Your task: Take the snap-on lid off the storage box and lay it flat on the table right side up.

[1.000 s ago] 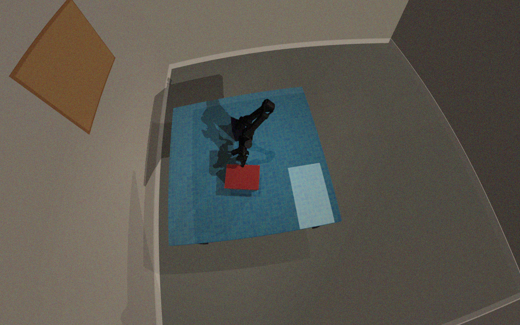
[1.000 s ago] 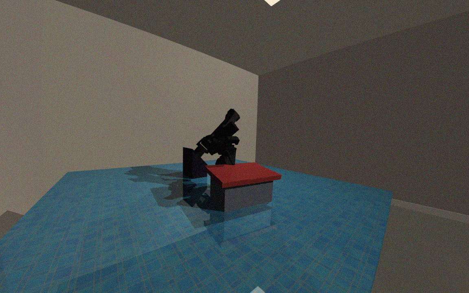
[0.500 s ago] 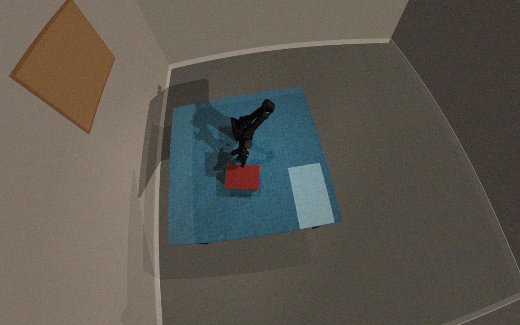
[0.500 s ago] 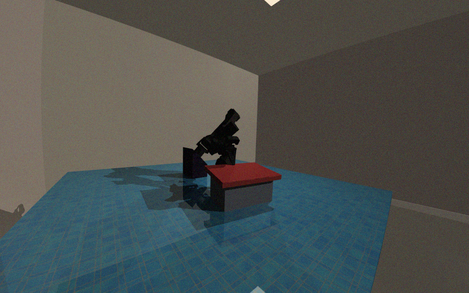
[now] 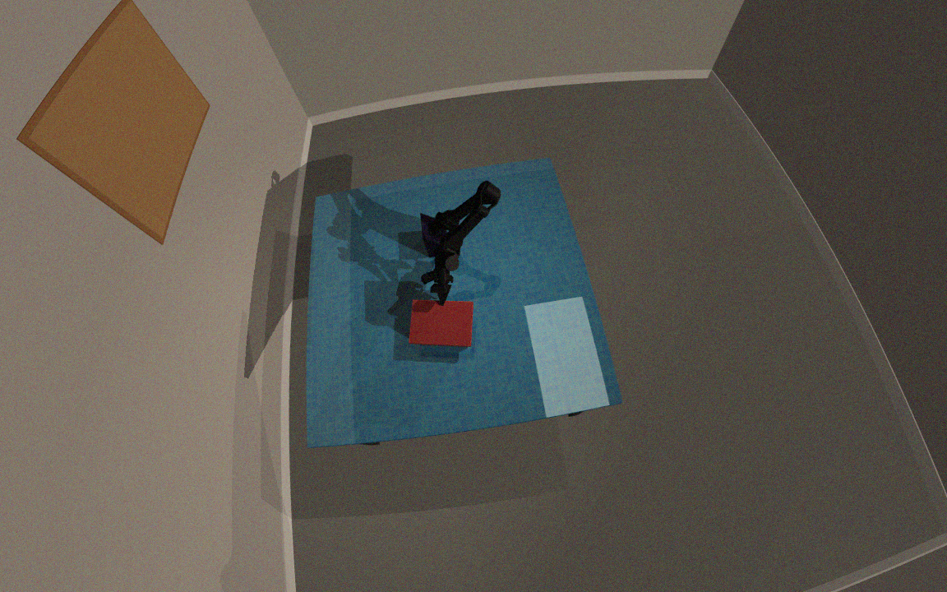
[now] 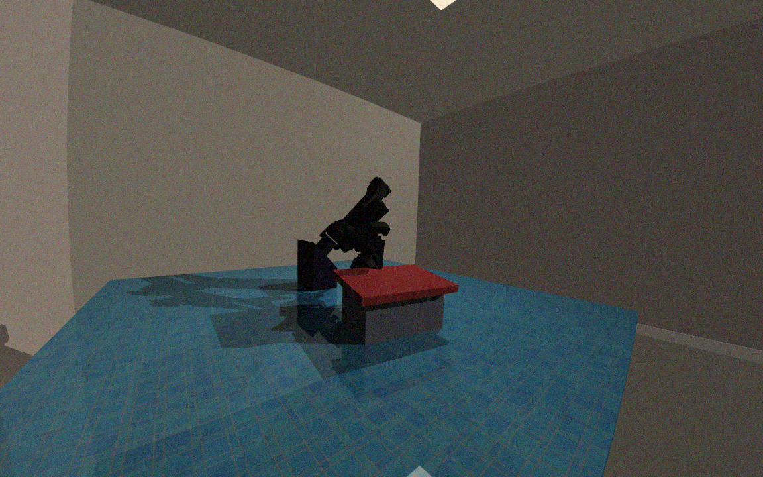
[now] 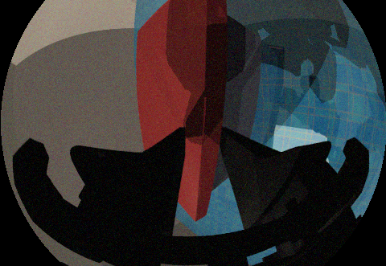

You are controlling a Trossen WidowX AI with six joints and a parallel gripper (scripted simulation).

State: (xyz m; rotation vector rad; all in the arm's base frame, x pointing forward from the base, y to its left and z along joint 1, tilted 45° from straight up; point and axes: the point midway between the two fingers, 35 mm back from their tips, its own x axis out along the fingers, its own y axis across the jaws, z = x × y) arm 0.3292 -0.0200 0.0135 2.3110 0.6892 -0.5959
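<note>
My gripper tip is now 70 mm short of the red lid and 20 mm to the left of it. From my gripper tip the other things lie so: storage box 70 mm ahead, 20 mm to the right, 60 mm below.
</note>
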